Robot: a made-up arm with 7 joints.
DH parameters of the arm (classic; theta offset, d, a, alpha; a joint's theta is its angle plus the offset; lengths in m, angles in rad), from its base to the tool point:
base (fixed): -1.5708 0.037 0 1.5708
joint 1: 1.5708 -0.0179 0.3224 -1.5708
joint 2: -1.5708 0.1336 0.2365 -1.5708
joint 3: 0 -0.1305 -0.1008 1.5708
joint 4: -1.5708 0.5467 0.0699 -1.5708
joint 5: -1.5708 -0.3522 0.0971 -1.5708
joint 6: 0 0.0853 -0.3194 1.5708
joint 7: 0 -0.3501 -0.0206 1.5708
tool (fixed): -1.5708 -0.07 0 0
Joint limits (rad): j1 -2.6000..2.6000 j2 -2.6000..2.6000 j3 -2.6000..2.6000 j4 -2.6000..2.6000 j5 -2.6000..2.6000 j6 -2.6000..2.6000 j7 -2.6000..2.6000
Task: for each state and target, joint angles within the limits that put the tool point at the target. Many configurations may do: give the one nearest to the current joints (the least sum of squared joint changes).
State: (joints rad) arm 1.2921 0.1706 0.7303 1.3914 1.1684 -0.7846 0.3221
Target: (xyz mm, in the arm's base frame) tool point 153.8 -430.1 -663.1
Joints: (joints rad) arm 1.3827 -0.1458 0.3347 1.1847 1.1677 -0.3628 0.3119
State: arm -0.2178 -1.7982 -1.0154 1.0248 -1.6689 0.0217 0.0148
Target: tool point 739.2 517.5 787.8
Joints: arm -0.1401 -1.7120 -1.0129 1.2398 -1.4696 0.4578 0.0365
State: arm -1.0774 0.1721 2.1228 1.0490 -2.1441 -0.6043 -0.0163
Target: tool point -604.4 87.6 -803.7
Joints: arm -0.4962 -0.2540 2.5638 1.2269 -2.0992 -0.3475 0.0755
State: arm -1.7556 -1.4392 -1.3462 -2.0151 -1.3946 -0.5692 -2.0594
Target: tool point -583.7 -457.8 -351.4
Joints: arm -1.9190 -1.6264 -1.6958 -1.6612 -1.1931 0.0129 -2.1472
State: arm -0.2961 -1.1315 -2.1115 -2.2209 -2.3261 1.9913 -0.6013
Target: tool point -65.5 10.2 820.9
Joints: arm 0.3976 -1.6786 -1.8763 -2.5412 -1.8808 1.7747 -0.7938
